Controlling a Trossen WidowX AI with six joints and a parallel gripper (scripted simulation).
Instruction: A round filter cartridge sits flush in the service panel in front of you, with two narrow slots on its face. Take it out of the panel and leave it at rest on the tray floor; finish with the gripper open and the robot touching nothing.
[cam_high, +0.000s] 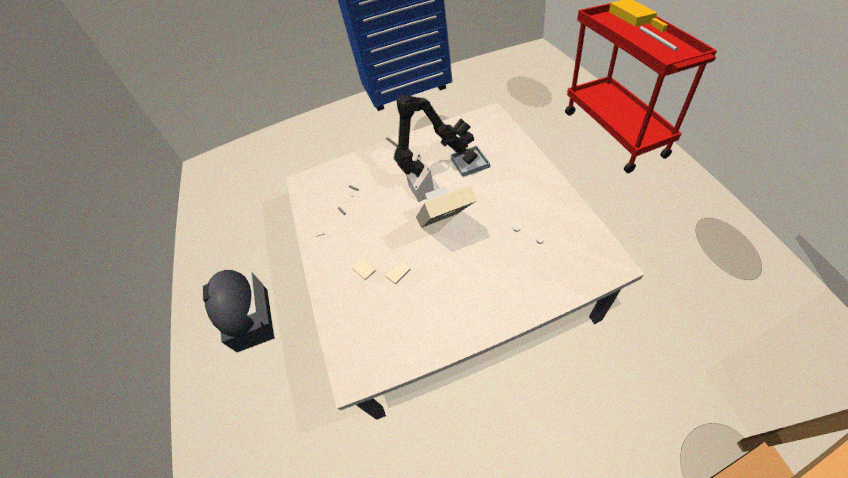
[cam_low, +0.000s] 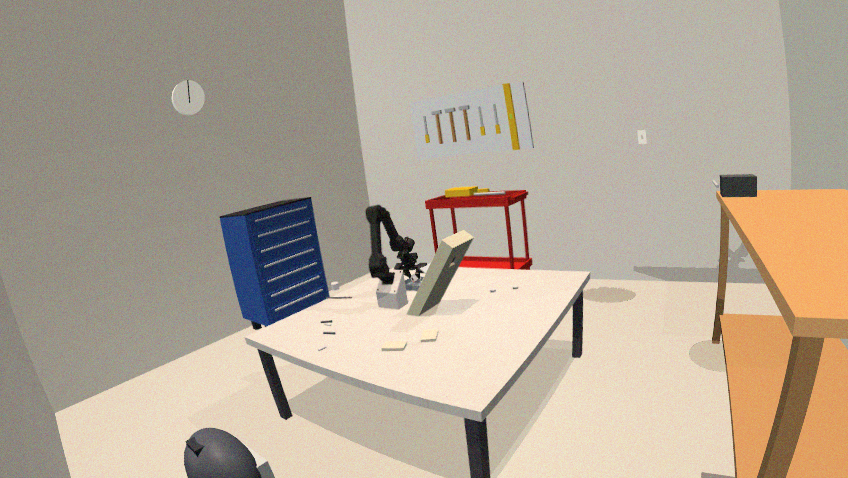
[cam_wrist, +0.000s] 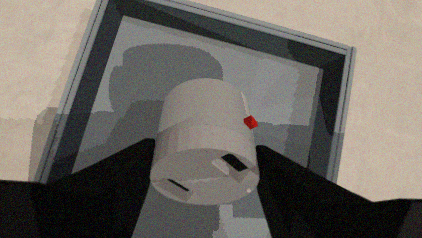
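Right now my gripper tip is 1 cm above the round grey filter cartridge. Also, from my gripper tip: grey tray 4 cm below.
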